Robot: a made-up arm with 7 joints. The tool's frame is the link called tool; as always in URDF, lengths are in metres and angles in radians. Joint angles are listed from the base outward.
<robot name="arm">
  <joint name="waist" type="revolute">
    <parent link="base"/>
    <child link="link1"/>
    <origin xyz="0.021 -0.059 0.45" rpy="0 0 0"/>
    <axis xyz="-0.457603 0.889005 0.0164"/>
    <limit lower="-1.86" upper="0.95"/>
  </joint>
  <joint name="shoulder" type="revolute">
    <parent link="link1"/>
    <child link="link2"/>
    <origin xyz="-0.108 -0.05 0.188" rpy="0 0 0"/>
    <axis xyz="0 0 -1"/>
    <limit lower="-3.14" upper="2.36"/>
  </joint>
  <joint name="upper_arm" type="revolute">
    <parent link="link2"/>
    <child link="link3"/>
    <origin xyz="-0.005 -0.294 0.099" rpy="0 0 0"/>
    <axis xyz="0 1 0"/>
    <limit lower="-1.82" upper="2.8"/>
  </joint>
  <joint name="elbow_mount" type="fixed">
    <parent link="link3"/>
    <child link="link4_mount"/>
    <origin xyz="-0.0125 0.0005 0.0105" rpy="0 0 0"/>
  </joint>
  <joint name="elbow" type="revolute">
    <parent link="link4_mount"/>
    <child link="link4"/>
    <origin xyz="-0.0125 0.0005 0.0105" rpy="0 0 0"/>
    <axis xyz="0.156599 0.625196 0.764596"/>
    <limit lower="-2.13" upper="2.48"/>
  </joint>
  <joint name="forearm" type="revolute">
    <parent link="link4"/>
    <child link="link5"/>
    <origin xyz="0.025 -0.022 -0.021" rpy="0 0 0"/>
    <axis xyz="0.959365 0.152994 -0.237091"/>
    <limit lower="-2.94" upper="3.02"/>
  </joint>
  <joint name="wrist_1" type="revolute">
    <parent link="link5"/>
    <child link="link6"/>
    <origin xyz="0.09 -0.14 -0.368" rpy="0 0 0"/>
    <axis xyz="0 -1 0"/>
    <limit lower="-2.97" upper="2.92"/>
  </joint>
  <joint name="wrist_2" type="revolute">
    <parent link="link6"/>
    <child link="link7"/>
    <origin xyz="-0.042 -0.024 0.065" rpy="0 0 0"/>
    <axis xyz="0 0 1"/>
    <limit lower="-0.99" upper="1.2"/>
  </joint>
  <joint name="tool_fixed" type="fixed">
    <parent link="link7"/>
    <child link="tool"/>
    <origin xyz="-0.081 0.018 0.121" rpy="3.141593 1.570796 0"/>
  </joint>
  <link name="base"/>
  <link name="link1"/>
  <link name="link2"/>
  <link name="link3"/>
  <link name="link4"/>
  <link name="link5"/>
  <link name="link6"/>
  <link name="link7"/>
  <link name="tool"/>
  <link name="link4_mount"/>
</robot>
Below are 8 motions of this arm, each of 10 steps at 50 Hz.
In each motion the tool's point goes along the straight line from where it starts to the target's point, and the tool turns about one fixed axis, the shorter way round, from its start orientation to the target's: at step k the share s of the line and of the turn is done. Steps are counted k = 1, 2, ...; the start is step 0. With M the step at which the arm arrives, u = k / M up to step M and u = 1 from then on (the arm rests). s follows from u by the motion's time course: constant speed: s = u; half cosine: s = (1 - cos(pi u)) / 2; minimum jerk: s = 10 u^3 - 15 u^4 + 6 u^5.
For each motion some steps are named. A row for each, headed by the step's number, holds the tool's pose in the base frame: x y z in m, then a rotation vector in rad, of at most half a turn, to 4 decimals.
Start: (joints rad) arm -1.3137 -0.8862 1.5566 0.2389 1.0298 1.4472 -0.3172
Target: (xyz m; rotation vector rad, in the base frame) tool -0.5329 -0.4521 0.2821 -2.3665 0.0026 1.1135
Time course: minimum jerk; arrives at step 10
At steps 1, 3, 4, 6, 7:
1: -0.4822 -0.4290 0.2125 -2.2202 -0.0618 1.0465
3: -0.4901 -0.4326 0.2233 -2.2431 -0.0521 1.0570
4: -0.4980 -0.4362 0.2342 -2.2659 -0.0423 1.0675
6: -0.5167 -0.4447 0.2598 -2.3198 -0.0186 1.0921
7: -0.5246 -0.4483 0.2706 -2.3425 -0.0083 1.1025

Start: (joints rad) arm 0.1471 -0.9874 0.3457 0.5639 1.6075 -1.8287 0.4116
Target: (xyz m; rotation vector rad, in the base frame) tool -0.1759 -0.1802 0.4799 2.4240 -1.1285 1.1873
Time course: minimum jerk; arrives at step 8
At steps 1, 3, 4, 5, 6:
1: -0.1900 -0.1877 0.4863 2.4095 -1.0964 1.2148
3: -0.1863 -0.1857 0.4846 2.4134 -1.1049 1.2076
4: -0.1831 -0.1840 0.4832 2.4167 -1.1122 1.2013
5: -0.1799 -0.1823 0.4817 2.4200 -1.1195 1.1950
6: -0.1774 -0.1810 0.4806 2.4225 -1.1251 1.1902

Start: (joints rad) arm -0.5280 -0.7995 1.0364 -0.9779 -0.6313 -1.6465 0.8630
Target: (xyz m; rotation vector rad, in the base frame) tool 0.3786 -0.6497 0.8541 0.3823 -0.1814 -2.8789
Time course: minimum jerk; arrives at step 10
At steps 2, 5, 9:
2: 0.3641 -0.6557 0.8413 0.3728 -0.2341 -2.8864
5: 0.3709 -0.6529 0.8473 0.3773 -0.2093 -2.8830
9: 0.3785 -0.6498 0.8540 0.3822 -0.1819 -2.8790

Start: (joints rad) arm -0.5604 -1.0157 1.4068 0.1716 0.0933 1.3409 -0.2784
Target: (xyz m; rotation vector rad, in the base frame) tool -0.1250 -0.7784 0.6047 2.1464 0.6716 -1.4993
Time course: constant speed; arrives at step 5
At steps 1, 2, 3, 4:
1: -0.1299 -0.7799 0.6032 2.1687 0.6812 -1.5275
2: -0.1287 -0.7795 0.6036 2.1631 0.6788 -1.5205
3: -0.1274 -0.7792 0.6040 2.1576 0.6764 -1.5134
4: -0.1262 -0.7788 0.6043 2.1520 0.6740 -1.5063

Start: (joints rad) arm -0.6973 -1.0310 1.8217 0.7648 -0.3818 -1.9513 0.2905
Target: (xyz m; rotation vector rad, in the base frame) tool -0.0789 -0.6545 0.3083 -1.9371 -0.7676 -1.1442
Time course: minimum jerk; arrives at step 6
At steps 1, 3, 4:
1: -0.0700 -0.6693 0.3269 -1.9951 -0.8400 -1.1300
3: -0.0743 -0.6622 0.3179 -1.9673 -0.8050 -1.1371
4: -0.0770 -0.6577 0.3123 -1.9498 -0.7833 -1.1413

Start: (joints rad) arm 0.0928 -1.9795 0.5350 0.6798 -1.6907 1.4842 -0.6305
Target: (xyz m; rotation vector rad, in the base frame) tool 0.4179 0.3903 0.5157 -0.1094 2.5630 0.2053
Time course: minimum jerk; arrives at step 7
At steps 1, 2, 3, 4, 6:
1: 0.3913 0.3963 0.5087 -0.1216 2.5828 0.1326
2: 0.3946 0.3956 0.5096 -0.1201 2.5804 0.1417
3: 0.4007 0.3942 0.5112 -0.1173 2.5760 0.1583
4: 0.4079 0.3926 0.5131 -0.1140 2.5706 0.1780
6: 0.4173 0.3904 0.5155 -0.1097 2.5635 0.2036

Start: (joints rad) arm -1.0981 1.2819 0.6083 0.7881 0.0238 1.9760 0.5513
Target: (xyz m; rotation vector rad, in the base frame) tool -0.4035 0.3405 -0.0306 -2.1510 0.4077 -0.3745
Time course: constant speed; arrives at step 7
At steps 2, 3, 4, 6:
2: -0.4097 0.3545 -0.0136 -2.1263 0.3882 -0.3617
3: -0.4085 0.3517 -0.0170 -2.1312 0.3921 -0.3643
4: -0.4072 0.3489 -0.0204 -2.1362 0.3960 -0.3668
6: -0.4047 0.3433 -0.0272 -2.1461 0.4038 -0.3719

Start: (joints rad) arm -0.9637 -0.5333 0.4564 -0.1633 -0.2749 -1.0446 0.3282
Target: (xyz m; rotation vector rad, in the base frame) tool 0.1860 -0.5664 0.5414 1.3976 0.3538 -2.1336
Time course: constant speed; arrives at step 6
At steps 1, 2, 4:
1: 0.1825 -0.5703 0.5528 1.4215 0.2969 -2.1482
2: 0.1832 -0.5695 0.5505 1.4168 0.3084 -2.1453
4: 0.1846 -0.5680 0.5460 1.4072 0.3311 -2.1395

